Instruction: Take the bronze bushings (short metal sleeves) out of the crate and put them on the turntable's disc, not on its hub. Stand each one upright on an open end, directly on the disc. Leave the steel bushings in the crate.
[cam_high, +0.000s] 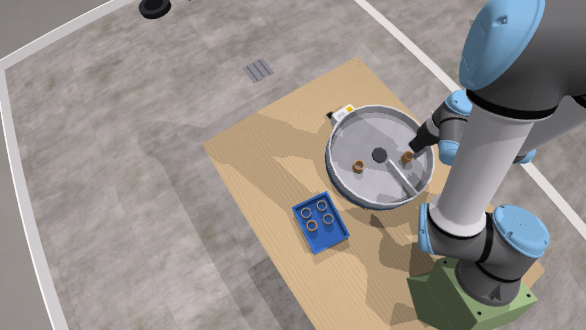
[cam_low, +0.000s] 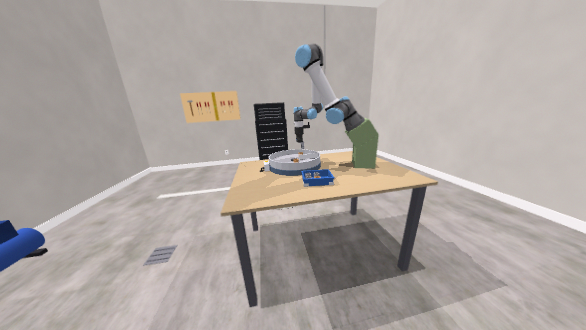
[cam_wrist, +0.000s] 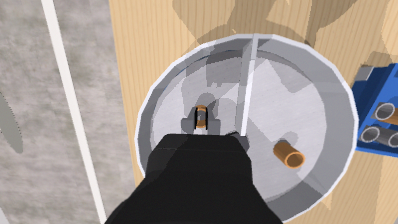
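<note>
Now: hand 6 cm past the blue crate, 42 cm to the right of it and 12 cm above it. The rest, counted from my hand: grey turntable disc 8 cm ahead, 9 cm to the left, 9 cm below.
</note>
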